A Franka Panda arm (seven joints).
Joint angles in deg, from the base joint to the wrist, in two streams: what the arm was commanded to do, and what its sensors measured. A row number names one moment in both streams.
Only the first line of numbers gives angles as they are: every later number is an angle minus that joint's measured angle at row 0.
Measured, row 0:
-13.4 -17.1 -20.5 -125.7 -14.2 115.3 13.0
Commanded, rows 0 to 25:
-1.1 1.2 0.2 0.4 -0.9 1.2 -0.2
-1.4 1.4 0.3 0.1 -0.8 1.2 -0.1
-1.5 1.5 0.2 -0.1 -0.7 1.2 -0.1
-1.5 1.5 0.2 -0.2 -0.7 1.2 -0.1
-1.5 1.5 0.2 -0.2 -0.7 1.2 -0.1
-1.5 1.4 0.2 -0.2 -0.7 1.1 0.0
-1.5 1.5 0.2 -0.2 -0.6 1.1 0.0
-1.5 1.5 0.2 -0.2 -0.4 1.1 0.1
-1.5 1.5 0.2 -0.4 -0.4 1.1 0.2
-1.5 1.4 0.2 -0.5 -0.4 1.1 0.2
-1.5 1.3 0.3 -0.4 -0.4 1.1 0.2
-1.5 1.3 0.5 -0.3 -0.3 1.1 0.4
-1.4 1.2 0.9 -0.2 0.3 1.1 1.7
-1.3 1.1 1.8 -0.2 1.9 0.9 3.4
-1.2 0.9 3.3 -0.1 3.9 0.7 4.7
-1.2 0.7 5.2 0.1 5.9 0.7 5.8
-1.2 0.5 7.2 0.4 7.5 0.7 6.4
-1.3 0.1 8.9 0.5 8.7 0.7 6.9
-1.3 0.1 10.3 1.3 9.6 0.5 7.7
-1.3 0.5 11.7 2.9 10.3 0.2 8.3
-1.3 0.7 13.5 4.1 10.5 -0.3 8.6
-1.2 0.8 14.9 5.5 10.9 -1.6 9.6
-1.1 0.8 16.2 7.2 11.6 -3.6 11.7
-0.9 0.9 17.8 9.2 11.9 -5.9 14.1
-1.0 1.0 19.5 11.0 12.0 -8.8 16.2
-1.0 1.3 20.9 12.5 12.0 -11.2 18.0
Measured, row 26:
-0.5 0.6 16.7 7.0 11.1 -4.0 12.9
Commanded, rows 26 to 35:
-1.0 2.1 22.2 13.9 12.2 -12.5 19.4
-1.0 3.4 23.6 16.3 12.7 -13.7 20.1
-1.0 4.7 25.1 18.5 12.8 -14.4 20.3
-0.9 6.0 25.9 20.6 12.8 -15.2 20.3
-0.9 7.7 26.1 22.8 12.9 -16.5 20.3
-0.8 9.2 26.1 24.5 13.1 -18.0 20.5
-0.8 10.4 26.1 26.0 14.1 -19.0 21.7
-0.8 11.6 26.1 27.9 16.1 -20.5 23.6
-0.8 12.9 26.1 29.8 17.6 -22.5 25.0
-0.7 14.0 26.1 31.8 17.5 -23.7 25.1
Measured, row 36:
-0.4 8.9 25.9 23.9 15.0 -18.0 22.5
